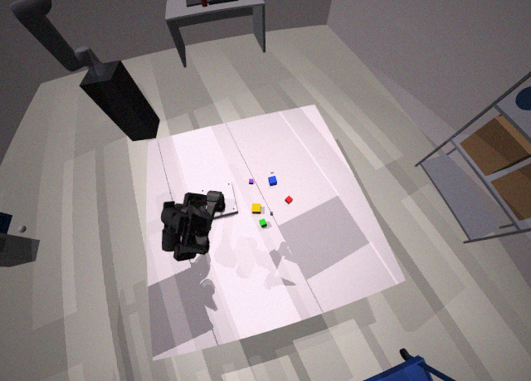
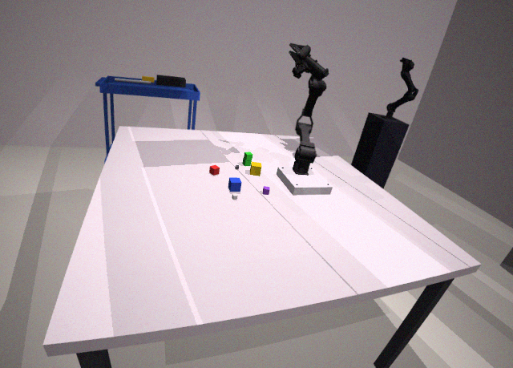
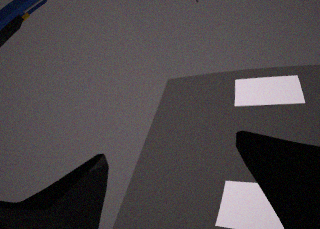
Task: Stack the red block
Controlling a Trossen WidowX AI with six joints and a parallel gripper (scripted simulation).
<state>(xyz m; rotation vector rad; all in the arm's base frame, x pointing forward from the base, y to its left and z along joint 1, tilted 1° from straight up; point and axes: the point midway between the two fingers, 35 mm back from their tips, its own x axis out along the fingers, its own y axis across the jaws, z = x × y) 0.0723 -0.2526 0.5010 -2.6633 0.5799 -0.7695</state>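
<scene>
The red block lies 55 cm below my gripper tip, 30 cm ahead of it and 27 cm to the left of it. From my gripper tip the other things lie so: yellow block (54 cm below, 23 cm to the left, 11 cm ahead); small purple block (55 cm below, 41 cm to the left, 9 cm ahead); blue block (54 cm below, 40 cm to the left, 22 cm ahead).
</scene>
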